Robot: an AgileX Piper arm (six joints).
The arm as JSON. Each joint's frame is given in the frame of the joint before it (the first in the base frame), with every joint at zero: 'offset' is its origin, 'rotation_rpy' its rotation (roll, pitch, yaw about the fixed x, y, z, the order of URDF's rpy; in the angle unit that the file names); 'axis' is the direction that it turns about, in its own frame. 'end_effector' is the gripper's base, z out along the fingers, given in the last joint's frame.
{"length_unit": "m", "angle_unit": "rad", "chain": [
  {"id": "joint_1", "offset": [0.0, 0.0, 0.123], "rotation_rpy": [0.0, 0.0, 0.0], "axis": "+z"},
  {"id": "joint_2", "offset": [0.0, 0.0, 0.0], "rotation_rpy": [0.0, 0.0, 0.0], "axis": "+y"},
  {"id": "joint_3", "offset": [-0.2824, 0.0, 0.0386], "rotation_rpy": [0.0, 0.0, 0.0], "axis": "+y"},
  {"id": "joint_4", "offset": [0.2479, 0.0, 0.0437], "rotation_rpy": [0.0, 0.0, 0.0], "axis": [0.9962, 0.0, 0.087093]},
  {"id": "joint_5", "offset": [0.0, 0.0, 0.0], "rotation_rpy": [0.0, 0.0, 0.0], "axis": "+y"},
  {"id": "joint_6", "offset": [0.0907, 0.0, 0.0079], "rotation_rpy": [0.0, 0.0, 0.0], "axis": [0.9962, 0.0, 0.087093]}
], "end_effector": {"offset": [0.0, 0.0, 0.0], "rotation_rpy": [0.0, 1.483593, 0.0]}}
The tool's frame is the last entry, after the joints.
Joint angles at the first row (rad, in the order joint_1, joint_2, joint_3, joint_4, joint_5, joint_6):
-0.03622, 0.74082, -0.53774, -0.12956, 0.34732, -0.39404
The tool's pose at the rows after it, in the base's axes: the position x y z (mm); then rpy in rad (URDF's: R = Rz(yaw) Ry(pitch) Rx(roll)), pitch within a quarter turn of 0, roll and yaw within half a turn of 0:
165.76, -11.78, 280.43, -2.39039, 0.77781, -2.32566
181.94, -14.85, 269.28, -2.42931, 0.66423, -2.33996
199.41, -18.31, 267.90, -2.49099, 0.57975, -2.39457
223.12, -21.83, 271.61, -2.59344, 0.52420, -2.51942
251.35, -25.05, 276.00, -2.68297, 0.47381, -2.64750
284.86, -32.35, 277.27, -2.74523, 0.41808, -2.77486
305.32, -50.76, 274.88, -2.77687, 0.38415, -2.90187
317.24, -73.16, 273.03, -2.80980, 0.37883, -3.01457
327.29, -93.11, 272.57, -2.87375, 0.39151, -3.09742
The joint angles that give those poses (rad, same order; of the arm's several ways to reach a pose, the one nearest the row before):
-0.03623, 0.83326, -0.53888, -0.18708, 0.34732, -0.39114
-0.03626, 0.93310, -0.56141, -0.25432, 0.36786, -0.39016
-0.03619, 1.02963, -0.62915, -0.29084, 0.43810, -0.37218
-0.03621, 1.14640, -0.74209, -0.29448, 0.54642, -0.31191
-0.03620, 1.27322, -0.87582, -0.29124, 0.65528, -0.24140
-0.04887, 1.41693, -1.02647, -0.29884, 0.75609, -0.16579
-0.10009, 1.51230, -1.12395, -0.30646, 0.81524, -0.10863
-0.16786, 1.57472, -1.19122, -0.28581, 0.84060, -0.08626
-0.23636, 1.62651, -1.25580, -0.20411, 0.85109, -0.12633

